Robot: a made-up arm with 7 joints.
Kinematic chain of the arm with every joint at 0, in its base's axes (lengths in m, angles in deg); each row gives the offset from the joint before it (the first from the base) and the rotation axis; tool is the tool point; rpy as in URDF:
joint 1: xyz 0 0 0.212 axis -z
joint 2: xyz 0 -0.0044 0.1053 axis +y
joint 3: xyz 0 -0.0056 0.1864 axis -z
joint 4: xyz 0 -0.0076 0.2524 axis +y
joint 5: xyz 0 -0.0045 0.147 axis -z
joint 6: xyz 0 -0.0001 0.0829 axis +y
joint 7: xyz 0 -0.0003 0.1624 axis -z
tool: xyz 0 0 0 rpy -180 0 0
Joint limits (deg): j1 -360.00..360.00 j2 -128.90..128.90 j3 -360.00..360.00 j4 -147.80..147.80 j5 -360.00..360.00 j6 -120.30..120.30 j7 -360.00..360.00
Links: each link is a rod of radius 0.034 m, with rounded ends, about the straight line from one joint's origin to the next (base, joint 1, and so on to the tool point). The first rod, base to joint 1, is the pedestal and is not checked.
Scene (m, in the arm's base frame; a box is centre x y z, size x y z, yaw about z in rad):
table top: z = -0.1
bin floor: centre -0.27 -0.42 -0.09 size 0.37 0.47 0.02 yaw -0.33
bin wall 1: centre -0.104 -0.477 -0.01 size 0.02 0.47 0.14 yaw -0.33
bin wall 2: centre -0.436 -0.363 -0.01 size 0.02 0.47 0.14 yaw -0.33
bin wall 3: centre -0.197 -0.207 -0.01 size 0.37 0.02 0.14 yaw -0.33
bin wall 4: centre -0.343 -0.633 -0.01 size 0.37 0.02 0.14 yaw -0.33
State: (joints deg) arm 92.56 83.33 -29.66 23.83 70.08 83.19 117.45
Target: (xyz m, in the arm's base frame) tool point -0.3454 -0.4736 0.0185
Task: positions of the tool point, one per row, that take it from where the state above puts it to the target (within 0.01 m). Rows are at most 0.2 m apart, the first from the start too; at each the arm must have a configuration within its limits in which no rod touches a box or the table.
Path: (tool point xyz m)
1: -0.2420 -0.5848 0.0954
2: -0.3454 -0.4736 0.0185

